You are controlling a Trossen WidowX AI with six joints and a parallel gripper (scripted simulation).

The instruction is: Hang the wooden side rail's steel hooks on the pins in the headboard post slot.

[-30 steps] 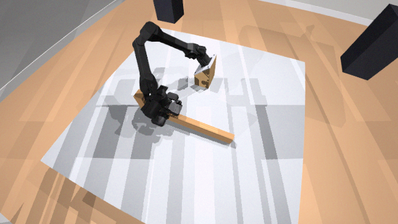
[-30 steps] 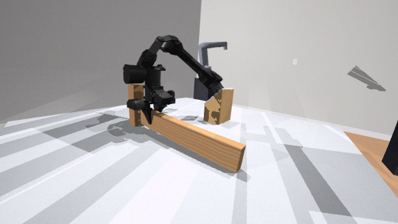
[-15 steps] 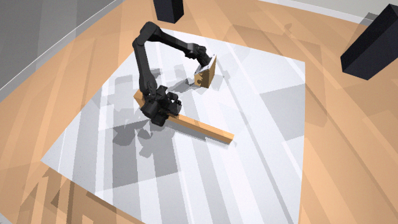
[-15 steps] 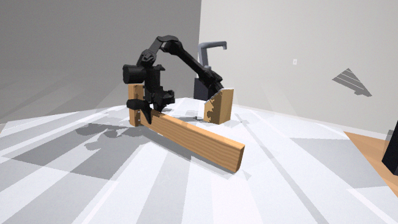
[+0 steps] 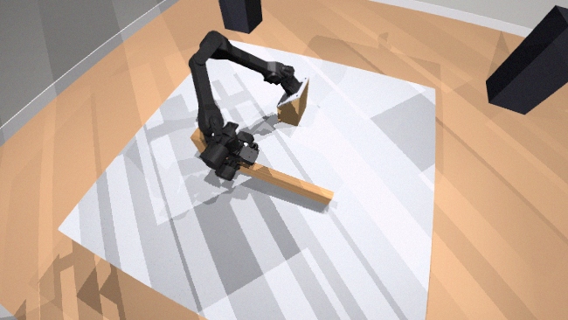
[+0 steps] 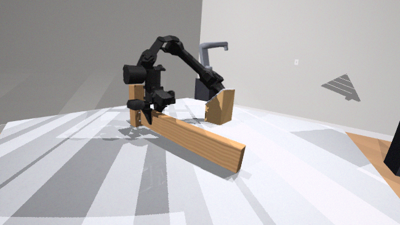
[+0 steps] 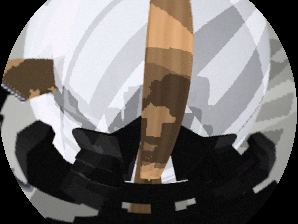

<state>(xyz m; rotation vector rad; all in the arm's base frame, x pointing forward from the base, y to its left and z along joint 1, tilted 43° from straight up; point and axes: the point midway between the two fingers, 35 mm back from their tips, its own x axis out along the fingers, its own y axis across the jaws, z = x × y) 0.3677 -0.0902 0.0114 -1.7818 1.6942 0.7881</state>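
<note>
Now: the upright headboard post 13 cm to the right of my gripper tip and 4 cm above it.
</note>
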